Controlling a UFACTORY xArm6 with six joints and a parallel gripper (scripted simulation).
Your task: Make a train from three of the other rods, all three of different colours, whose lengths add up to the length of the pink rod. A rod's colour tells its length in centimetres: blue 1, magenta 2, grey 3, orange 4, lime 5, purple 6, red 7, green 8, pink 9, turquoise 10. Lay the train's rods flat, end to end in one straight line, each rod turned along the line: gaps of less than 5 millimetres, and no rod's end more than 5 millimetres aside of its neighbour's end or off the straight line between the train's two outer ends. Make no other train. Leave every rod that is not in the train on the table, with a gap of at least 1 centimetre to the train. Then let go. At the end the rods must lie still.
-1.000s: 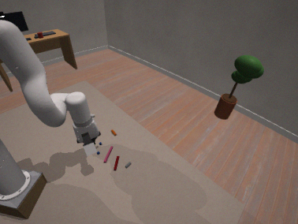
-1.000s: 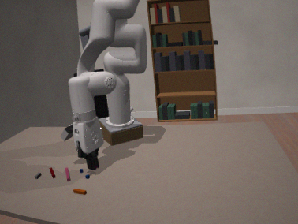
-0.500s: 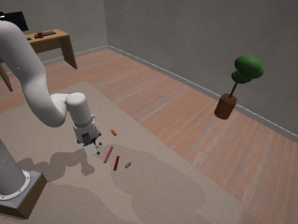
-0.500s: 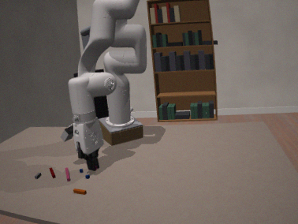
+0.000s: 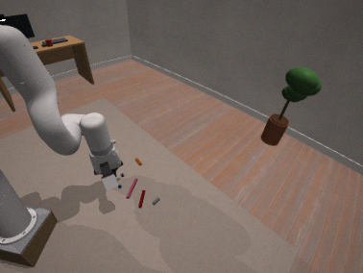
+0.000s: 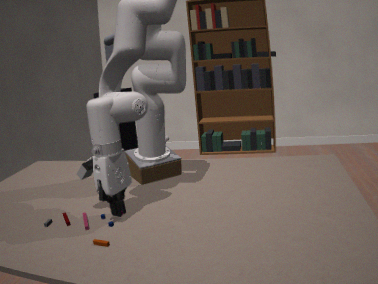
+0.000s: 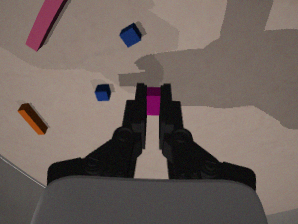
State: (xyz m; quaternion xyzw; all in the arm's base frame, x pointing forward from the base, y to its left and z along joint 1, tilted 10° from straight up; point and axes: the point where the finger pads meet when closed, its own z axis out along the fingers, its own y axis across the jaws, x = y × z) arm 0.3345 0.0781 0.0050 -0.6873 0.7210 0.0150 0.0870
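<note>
Now: hand 2 cm above the magenta rod. Round my hand: orange rod 13 cm ahead, 4 cm to the left, 3 cm below; red rod 7 cm ahead, 14 cm to the right, 3 cm below; pink rod 5 cm ahead, 8 cm to the right, 3 cm below.
</note>
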